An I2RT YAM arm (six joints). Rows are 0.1 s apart.
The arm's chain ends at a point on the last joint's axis. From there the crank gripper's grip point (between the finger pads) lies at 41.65 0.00 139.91 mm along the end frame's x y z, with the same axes.
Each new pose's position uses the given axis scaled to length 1; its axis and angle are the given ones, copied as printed.
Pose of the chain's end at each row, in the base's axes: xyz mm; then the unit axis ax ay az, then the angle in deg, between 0 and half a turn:
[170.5, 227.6, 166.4, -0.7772, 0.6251, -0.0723, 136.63]
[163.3, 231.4, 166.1, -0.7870, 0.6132, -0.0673, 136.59]
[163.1, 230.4, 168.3, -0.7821, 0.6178, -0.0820, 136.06]
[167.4, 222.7, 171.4, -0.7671, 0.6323, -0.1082, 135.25]
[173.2, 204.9, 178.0, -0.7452, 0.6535, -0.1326, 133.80]
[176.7, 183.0, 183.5, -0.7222, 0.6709, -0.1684, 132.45]
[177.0, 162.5, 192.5, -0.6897, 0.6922, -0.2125, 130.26]
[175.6, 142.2, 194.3, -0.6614, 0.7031, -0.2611, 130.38]
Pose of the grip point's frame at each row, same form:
[257.3, 254.3, 52.1, -0.7772, 0.6251, -0.0723, 136.63]
[249.3, 260.5, 51.8, -0.7870, 0.6132, -0.0673, 136.59]
[252.3, 257.2, 55.9, -0.7821, 0.6178, -0.0820, 136.06]
[261.9, 244.2, 62.2, -0.7671, 0.6323, -0.1082, 135.25]
[272.9, 221.3, 72.6, -0.7452, 0.6535, -0.1326, 133.80]
[282.7, 192.1, 83.6, -0.7222, 0.6709, -0.1684, 132.45]
[290.4, 162.8, 100.5, -0.6897, 0.6922, -0.2125, 130.26]
[293.4, 130.2, 108.9, -0.6614, 0.7031, -0.2611, 130.38]

